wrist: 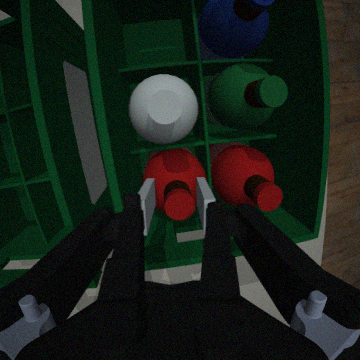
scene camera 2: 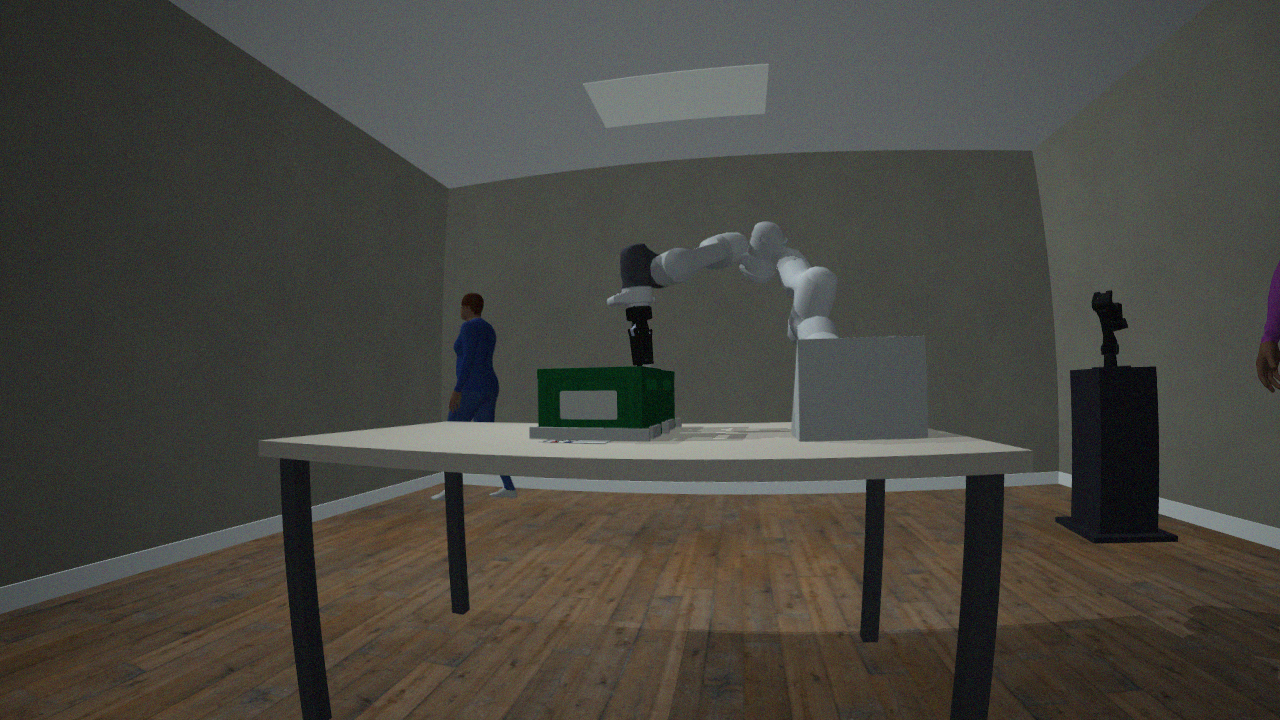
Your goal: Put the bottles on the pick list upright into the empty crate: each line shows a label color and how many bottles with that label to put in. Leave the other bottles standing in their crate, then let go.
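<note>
In the wrist view, a green crate (wrist: pixel 301 120) holds two red bottles (wrist: pixel 175 167) (wrist: pixel 240 172), a green bottle (wrist: pixel 235 95), a blue bottle (wrist: pixel 232 32) and a white bottle (wrist: pixel 164 107), each in its own compartment. The compartment beside the blue bottle is empty. Part of a second green crate (wrist: pixel 40 120) shows at the left, with empty compartments in sight. My gripper (scene camera 2: pixel 642 361) (wrist: pixel 175 190) is partly open, its fingertips on either side of the left red bottle's cap, without gripping it. In the scene view, crate walls hide the bottles.
A green crate wall with a pale label (scene camera 2: pixel 588 405) shows at the table's (scene camera 2: pixel 644 465) front. A flat sheet (scene camera 2: pixel 581 441) lies before it, unreadable here. A large grey block (scene camera 2: pixel 861 389) stands to the right, before the arm's base. A person in blue (scene camera 2: pixel 475 358) is behind the table.
</note>
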